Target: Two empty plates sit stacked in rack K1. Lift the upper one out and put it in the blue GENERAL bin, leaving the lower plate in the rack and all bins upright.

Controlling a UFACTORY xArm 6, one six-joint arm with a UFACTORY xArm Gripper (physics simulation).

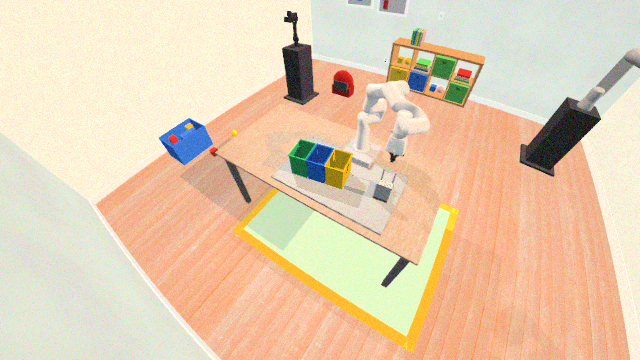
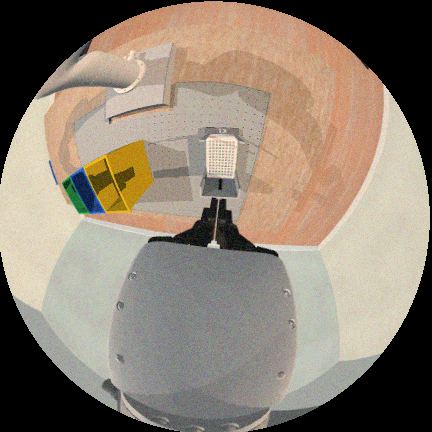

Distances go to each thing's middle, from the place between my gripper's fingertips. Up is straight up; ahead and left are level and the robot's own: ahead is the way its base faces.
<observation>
The cream gridded plate point(image 2: 220, 150) is 10 mm ahead of my hand and 250 mm below it. The rest, counted from my hand: blue general bin point(image 2: 79, 179): 100 mm ahead, 440 mm to the right, 200 mm below; yellow bin point(image 1: 337, 169): 70 mm ahead, 310 mm to the right, 200 mm below.
</observation>
